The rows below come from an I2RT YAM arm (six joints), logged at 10 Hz.
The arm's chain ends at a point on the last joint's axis. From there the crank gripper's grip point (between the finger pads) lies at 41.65 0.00 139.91 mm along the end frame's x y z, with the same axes.
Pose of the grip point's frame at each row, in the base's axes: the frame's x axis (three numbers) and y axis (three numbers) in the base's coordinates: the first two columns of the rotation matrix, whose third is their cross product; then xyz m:
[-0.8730 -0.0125 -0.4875 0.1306 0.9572 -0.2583 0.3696 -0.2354 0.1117]
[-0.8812 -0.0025 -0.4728 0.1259 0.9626 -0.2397 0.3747 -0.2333 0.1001]
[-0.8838 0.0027 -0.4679 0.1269 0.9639 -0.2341 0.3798 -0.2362 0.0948]
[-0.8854 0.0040 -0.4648 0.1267 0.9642 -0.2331 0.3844 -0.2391 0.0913]
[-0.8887 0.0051 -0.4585 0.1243 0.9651 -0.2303 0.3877 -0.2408 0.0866]
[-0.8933 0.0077 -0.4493 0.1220 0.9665 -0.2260 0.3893 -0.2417 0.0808]
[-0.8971 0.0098 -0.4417 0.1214 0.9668 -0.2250 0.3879 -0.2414 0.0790]
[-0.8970 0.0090 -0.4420 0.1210 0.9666 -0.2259 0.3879 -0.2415 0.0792]
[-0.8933 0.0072 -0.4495 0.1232 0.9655 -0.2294 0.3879 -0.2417 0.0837]
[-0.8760 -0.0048 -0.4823 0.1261 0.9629 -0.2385 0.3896 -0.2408 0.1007]
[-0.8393 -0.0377 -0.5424 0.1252 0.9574 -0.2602 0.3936 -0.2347 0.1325]
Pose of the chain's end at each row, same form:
[-0.8730 -0.0125 -0.4875 0.1306 0.9572 -0.2583 0.3402 -0.1944 0.2487]
[-0.8812 -0.0025 -0.4728 0.1259 0.9626 -0.2397 0.3476 -0.1953 0.2384]
[-0.8838 0.0027 -0.4679 0.1269 0.9639 -0.2341 0.3536 -0.1991 0.2335]
[-0.8854 0.0040 -0.4648 0.1267 0.9642 -0.2331 0.3587 -0.2022 0.2302]
[-0.8887 0.0051 -0.4585 0.1243 0.9651 -0.2303 0.3630 -0.2044 0.2258]
[-0.8933 0.0077 -0.4493 0.1220 0.9665 -0.2260 0.3660 -0.2061 0.2204]
[-0.8971 0.0098 -0.4417 0.1214 0.9668 -0.2250 0.3658 -0.2061 0.2189]
[-0.8970 0.0090 -0.4420 0.1210 0.9666 -0.2259 0.3658 -0.2060 0.2191]
[-0.8933 0.0072 -0.4495 0.1232 0.9655 -0.2294 0.3646 -0.2056 0.2232]
[-0.8760 -0.0048 -0.4823 0.1261 0.9629 -0.2385 0.3610 -0.2029 0.2387]
[-0.8393 -0.0377 -0.5424 0.1252 0.9574 -0.2602 0.3545 -0.1931 0.2669]

